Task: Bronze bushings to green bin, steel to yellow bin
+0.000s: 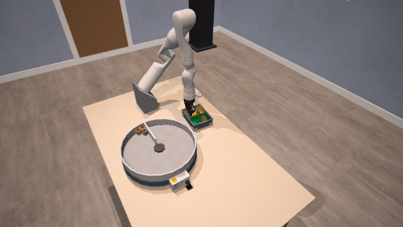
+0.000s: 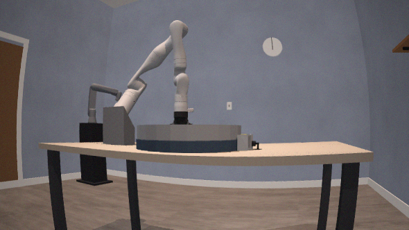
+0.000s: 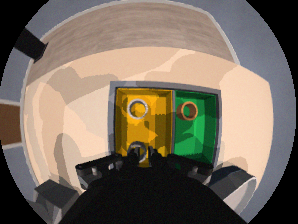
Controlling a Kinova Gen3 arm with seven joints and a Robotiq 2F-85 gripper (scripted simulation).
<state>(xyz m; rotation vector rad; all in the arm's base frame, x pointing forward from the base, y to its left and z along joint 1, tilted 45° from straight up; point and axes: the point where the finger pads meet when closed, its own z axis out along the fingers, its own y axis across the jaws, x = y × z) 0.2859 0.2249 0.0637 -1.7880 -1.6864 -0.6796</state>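
The bin is 4 cm ahead of my hand, 3 cm to the left of it and 1 cm below it. Round my hand: grey turntable: 19 cm ahead, 31 cm to the right, 2 cm above.
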